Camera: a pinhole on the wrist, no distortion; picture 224 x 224 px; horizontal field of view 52.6 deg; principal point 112.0 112.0 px. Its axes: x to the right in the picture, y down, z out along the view. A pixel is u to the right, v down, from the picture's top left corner.
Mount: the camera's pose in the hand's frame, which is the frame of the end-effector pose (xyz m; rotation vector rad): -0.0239 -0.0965 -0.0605 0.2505 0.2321 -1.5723
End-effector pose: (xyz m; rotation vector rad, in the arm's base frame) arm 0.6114 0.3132 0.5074 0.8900 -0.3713 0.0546
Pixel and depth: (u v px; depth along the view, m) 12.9 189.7 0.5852
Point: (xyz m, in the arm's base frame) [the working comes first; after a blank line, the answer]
In the camera's frame: -0.2559 0.2006 0.5852

0.6093 -0.1680 0.8699
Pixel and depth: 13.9 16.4 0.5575
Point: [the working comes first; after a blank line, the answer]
In the camera's frame: -0.2413 -0.2352 0.5575

0.2120 -0.0939 0.7038
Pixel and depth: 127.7 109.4 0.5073
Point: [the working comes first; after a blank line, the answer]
In the camera's frame: 0.0351 -0.0058 0.5073

0.5119 -0.1783 0.5180
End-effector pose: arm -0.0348 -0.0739 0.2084 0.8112 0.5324 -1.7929
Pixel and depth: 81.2 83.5 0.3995
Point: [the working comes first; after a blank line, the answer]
In the camera's frame: -0.0543 -0.0502 0.3995

-0.2637 -0.1974 0.4890
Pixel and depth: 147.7 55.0 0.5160
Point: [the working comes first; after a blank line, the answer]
In the camera's frame: 0.0813 -0.1298 0.5160

-0.4170 -0.1352 0.5934
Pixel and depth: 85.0 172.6 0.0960
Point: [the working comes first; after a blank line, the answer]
In the camera's frame: -0.0114 0.0257 0.0960

-0.1521 -0.0577 0.2287
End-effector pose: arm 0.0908 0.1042 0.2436 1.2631 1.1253 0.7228
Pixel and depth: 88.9 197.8 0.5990
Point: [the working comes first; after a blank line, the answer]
In the camera's frame: -0.0611 0.2268 0.5990

0.6159 0.0457 -0.0576
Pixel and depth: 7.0 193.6 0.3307
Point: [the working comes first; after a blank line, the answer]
In the camera's frame: -0.1532 0.1191 0.3307

0.3948 0.0695 0.1489
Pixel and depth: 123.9 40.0 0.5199
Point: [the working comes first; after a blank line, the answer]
In the camera's frame: 0.0273 -0.1652 0.5199

0.3795 -0.2845 -0.0048
